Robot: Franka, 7 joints.
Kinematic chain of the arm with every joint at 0, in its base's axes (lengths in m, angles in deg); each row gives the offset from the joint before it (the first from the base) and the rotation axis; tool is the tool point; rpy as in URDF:
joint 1: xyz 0 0 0.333 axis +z
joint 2: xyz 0 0 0 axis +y
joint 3: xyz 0 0 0.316 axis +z
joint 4: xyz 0.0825 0 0 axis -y
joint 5: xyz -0.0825 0 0.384 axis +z
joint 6: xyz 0 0 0 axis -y
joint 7: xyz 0.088 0 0 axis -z
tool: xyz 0 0 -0.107 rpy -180 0 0
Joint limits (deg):
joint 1: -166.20..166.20
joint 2: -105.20..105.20
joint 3: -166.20..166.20
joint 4: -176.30..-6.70
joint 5: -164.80..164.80
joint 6: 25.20..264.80
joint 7: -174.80..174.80
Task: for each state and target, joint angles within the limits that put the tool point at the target. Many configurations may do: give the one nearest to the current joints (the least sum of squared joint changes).
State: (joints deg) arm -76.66 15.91 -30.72 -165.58 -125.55 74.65 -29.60
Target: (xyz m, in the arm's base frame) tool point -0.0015 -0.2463 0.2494
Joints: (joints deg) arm -51.23 3.11 -5.29 -176.30 -97.69 55.72 -29.60
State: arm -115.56 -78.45 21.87 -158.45 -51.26 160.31 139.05
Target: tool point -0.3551 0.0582 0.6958
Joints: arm -133.27 -60.41 -37.96 -136.98 -47.99 151.65 139.05
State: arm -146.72 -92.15 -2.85 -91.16 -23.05 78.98 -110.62
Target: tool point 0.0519 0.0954 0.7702
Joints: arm -147.04 -91.67 -1.11 -117.39 -19.13 67.96 -110.62
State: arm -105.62 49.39 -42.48 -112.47 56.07 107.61 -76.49
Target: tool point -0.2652 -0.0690 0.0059
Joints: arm -109.61 57.68 -41.47 -140.37 51.72 102.06 -76.49
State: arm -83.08 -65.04 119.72 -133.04 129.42 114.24 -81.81
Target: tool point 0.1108 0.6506 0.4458
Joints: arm -57.19 -23.96 125.67 -107.30 130.71 102.84 -81.81
